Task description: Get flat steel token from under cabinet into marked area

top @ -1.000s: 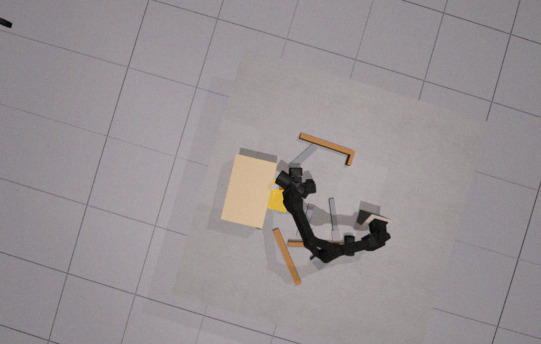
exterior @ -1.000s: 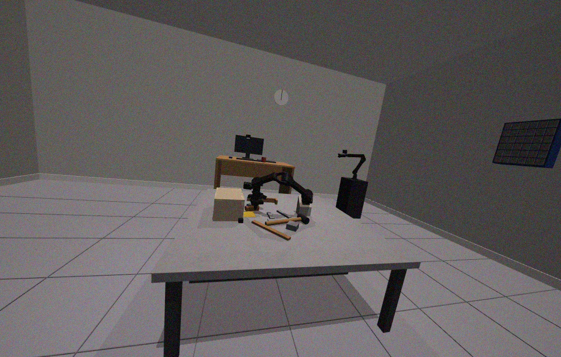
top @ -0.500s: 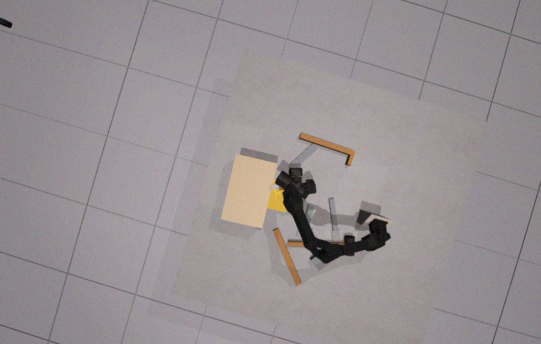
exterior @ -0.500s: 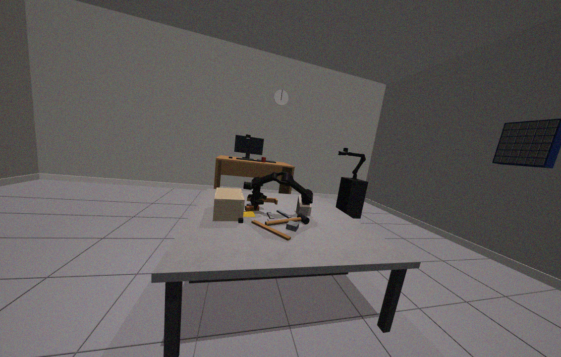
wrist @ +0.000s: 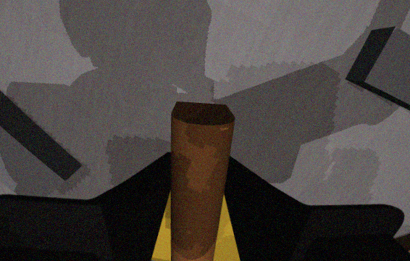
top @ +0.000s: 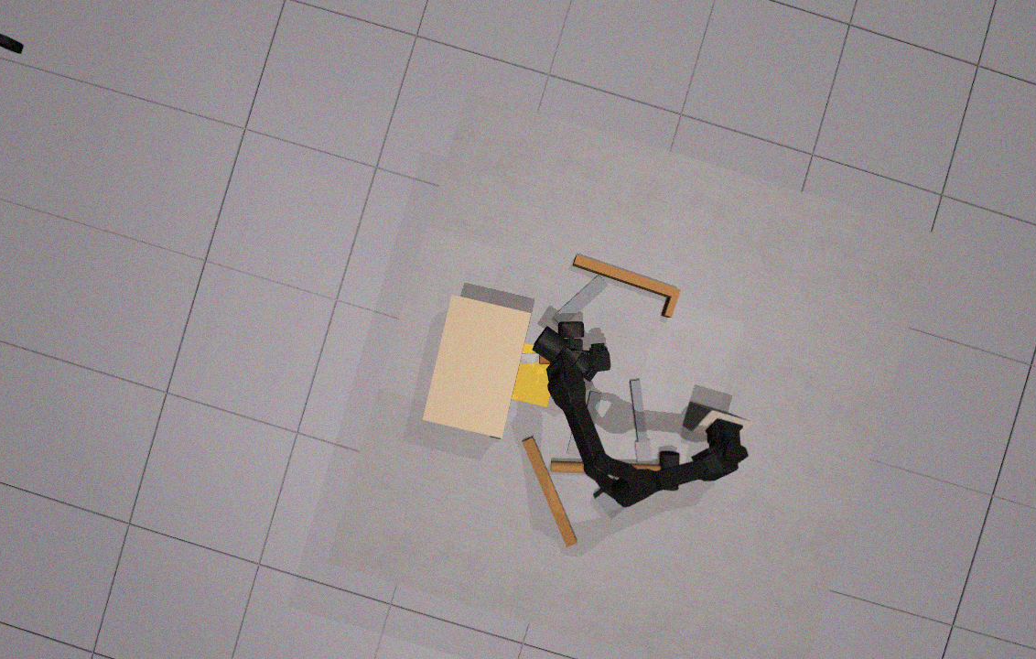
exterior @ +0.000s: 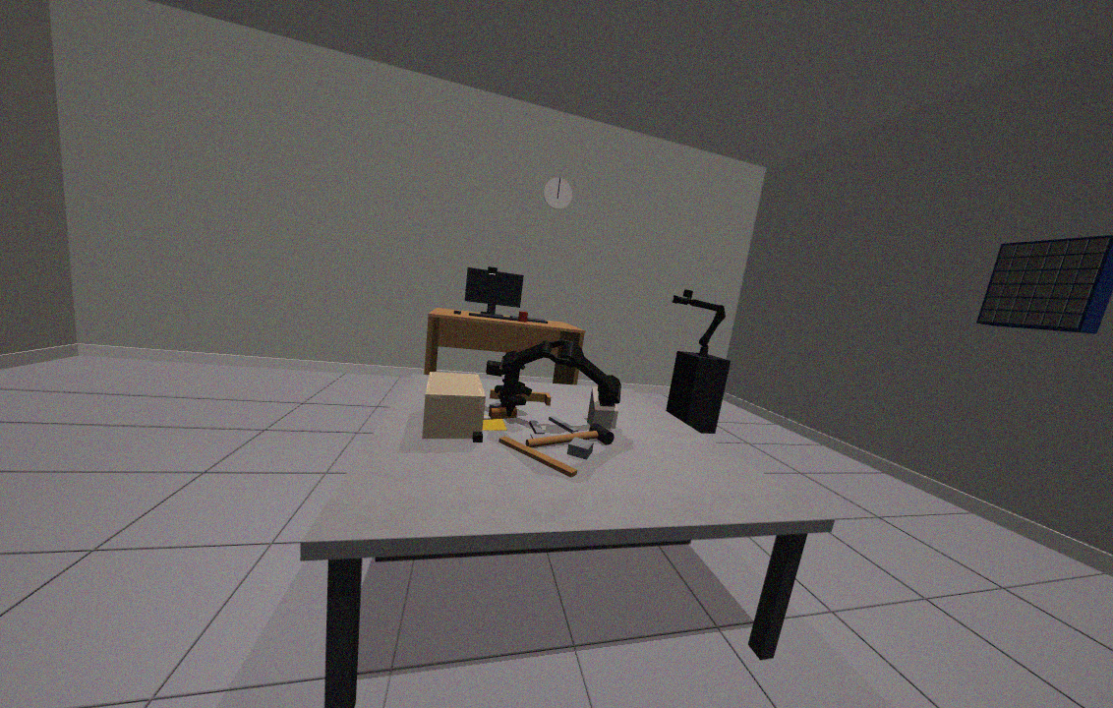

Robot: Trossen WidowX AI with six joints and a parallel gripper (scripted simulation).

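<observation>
Right now the grey bar is 10 mm ahead of my gripper tip and 150 mm to the right of it. Round my gripper tip: grey l-shaped bracket (100 mm behind, 170 mm to the left); wooden stick (50 mm behind, 350 mm to the left); grey steel token (240 mm ahead, 110 mm to the left).
</observation>
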